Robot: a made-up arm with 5 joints.
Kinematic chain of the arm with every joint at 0, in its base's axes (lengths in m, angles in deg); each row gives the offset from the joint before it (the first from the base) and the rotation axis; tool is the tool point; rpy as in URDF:
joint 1: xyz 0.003 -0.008 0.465 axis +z
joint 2: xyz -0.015 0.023 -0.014 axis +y
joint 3: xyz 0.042 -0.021 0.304 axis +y
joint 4: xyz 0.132 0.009 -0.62 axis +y
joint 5: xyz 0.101 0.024 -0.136 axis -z
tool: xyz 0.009 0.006 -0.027 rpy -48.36 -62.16 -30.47
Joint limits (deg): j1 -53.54..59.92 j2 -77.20..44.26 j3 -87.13..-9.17 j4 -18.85..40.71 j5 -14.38..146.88
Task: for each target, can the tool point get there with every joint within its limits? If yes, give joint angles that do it. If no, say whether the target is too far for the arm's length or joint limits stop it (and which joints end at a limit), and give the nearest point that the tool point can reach.
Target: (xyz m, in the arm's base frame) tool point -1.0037 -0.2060 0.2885
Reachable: no: joint limits stop it (at a limit: joint 2, joint 3, joint 4, joint 5) | nearest point -0.1515 -0.0384 -0.0776 | short by 0.943 m
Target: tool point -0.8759 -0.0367 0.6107
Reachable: no: joint limits stop it (at a limit: joint 2, joint 3, joint 4) | nearest point -0.3809 -0.0205 1.3485 | short by 0.889 m
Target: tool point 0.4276 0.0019 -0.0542
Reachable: yes | joints -3.68 20.04 -30.45 29.37 22.35
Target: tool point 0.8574 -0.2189 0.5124
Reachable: yes | joints -15.88 10.66 -70.53 13.63 55.89
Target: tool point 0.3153 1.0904 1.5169
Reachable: no: too far | nearest point 0.3147 0.6130 1.1242 | short by 0.618 m
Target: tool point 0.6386 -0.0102 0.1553
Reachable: yes | joints -3.24 5.18 -36.32 17.58 40.71
